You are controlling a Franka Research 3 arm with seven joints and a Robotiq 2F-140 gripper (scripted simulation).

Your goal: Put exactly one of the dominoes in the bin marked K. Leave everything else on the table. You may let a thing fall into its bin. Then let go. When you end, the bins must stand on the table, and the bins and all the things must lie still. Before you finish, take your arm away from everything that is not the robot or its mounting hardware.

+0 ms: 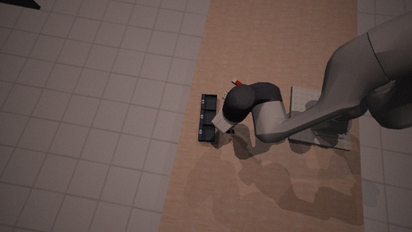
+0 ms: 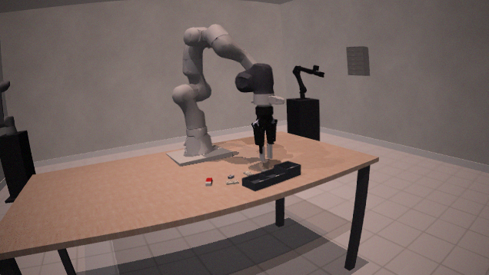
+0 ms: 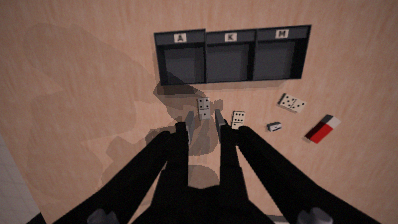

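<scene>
The white domino lies 9 cm below my hand. The rest, counted from my hand: red-and-white block: 2 cm ahead, 27 cm to the right, 9 cm below; bin: 11 cm ahead, 2 cm to the right, 7 cm below; grey piece: 1 cm behind, 17 cm to the right, 8 cm below.
</scene>
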